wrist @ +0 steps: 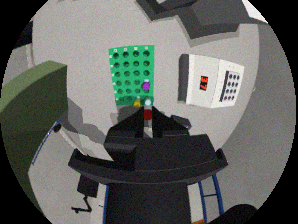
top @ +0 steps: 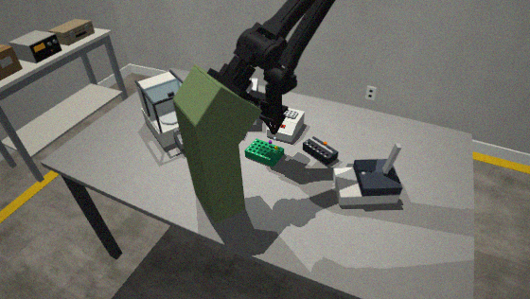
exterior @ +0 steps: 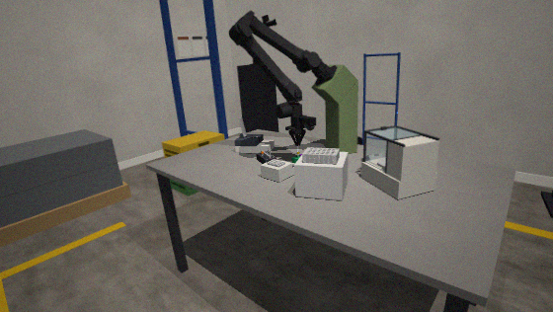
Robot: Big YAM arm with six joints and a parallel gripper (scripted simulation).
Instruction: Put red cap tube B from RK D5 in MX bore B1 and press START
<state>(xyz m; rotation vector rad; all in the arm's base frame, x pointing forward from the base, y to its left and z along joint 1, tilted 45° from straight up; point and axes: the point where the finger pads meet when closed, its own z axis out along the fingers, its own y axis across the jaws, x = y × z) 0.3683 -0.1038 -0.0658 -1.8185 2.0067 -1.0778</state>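
My gripper is now 2 cm above the tube B. From my hand the other things lie so: purple-capped tube 8 cm below, 2 cm to the left; green rack RK 9 cm below, 3 cm to the left, 2 cm behind; dry block DB 16 cm ahead, 7 cm below, 1 cm to the right.
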